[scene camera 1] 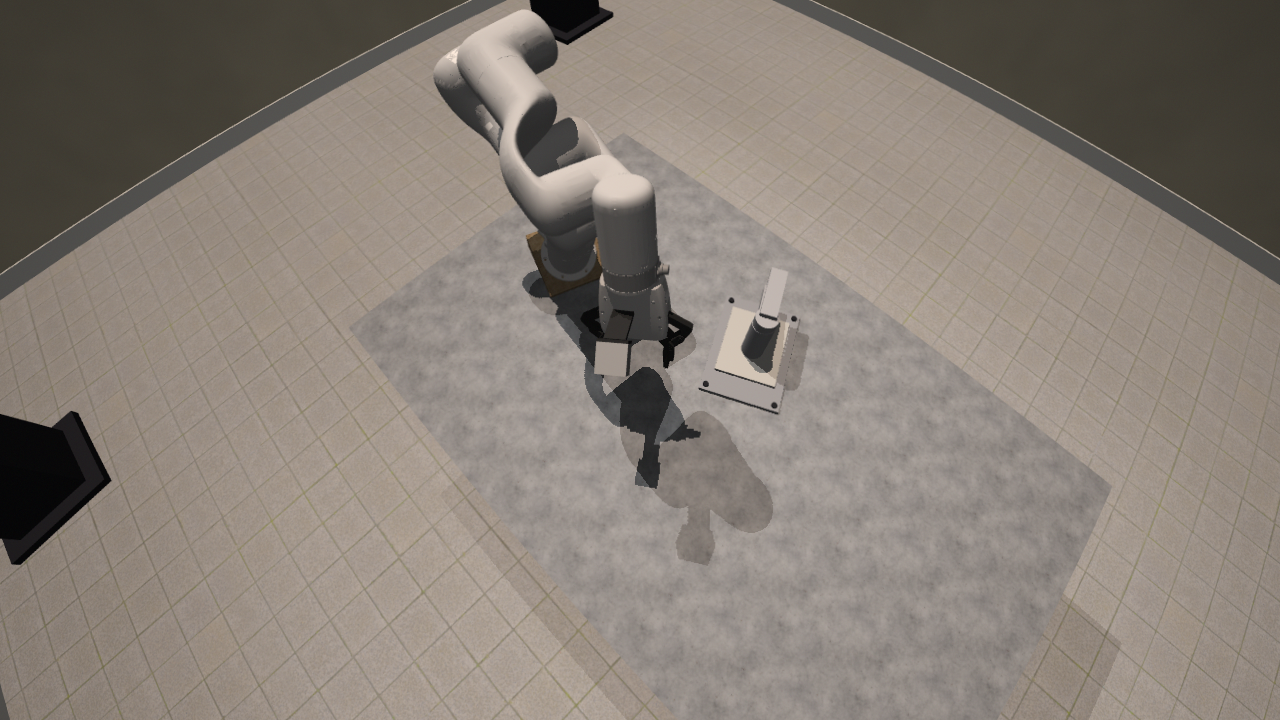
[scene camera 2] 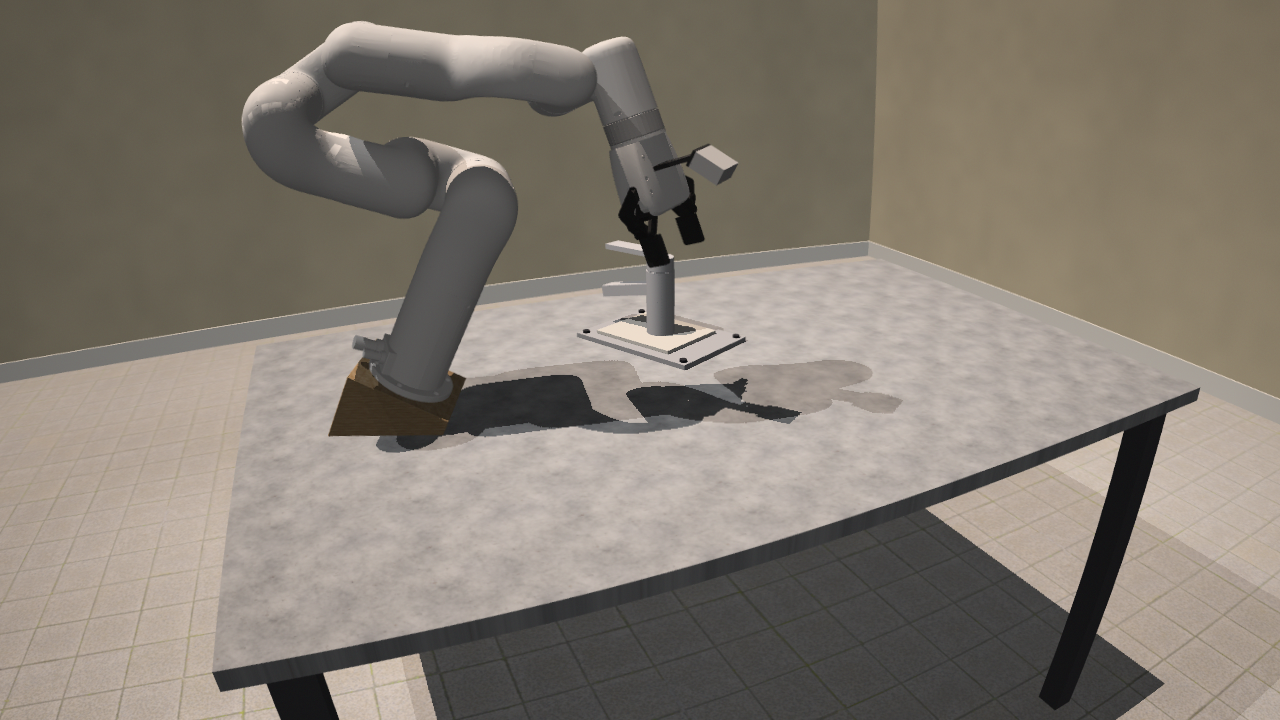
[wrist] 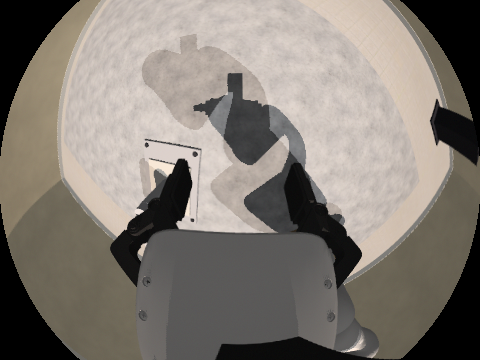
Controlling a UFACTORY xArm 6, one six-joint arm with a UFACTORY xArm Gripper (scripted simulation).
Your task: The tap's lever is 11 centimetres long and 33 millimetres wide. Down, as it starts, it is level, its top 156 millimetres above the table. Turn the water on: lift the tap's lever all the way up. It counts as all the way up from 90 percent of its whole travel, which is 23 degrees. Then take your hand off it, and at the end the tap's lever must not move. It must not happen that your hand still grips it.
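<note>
Scene camera 1: tap lever (scene camera 1: 766, 319), my gripper (scene camera 1: 639, 358). Scene camera 2: my gripper (scene camera 2: 677, 253). Wrist view: my gripper (wrist: 239, 172).
</note>
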